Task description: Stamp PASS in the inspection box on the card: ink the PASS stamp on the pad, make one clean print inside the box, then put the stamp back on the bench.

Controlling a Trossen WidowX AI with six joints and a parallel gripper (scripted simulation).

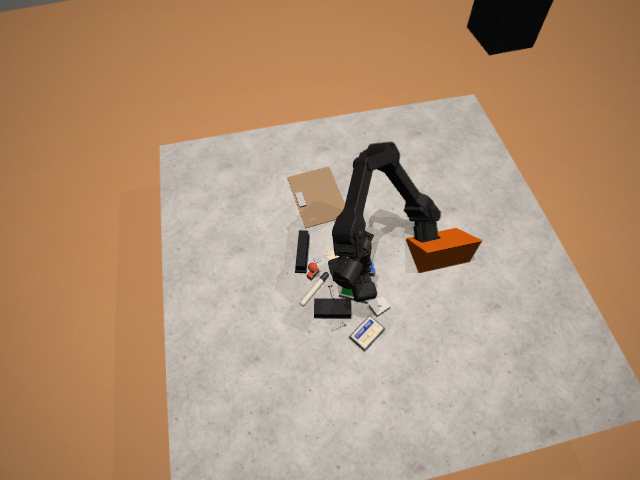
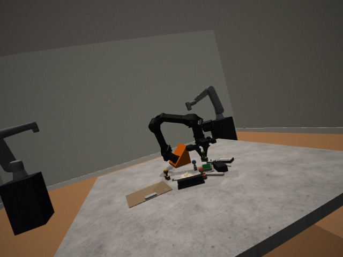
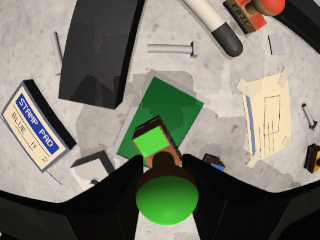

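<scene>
My gripper tip is now 10 mm past the cream card, 130 mm to the left of it and 70 mm above it. Round my gripper tip: green ink pad: 70 mm below; then green-knobbed stamp: right at my gripper tip; then blue stamp: 60 mm behind, 50 mm to the right, 50 mm below.
</scene>
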